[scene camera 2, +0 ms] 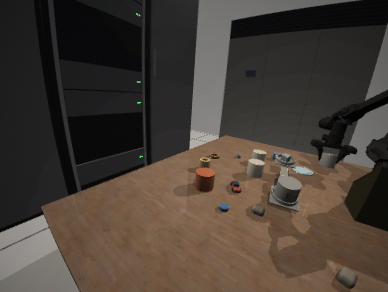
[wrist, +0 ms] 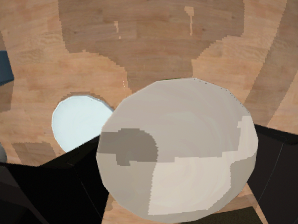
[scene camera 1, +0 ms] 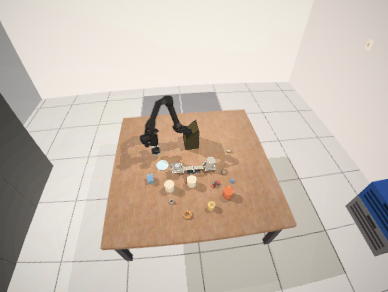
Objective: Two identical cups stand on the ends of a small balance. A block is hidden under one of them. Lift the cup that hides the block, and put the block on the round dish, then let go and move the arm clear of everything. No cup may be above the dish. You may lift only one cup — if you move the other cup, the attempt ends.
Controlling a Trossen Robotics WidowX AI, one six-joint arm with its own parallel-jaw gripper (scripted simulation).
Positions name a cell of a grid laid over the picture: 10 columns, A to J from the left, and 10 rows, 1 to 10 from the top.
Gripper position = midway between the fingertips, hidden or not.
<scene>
My gripper (wrist: F6) holds a grey cup (wrist: F7).
</scene>
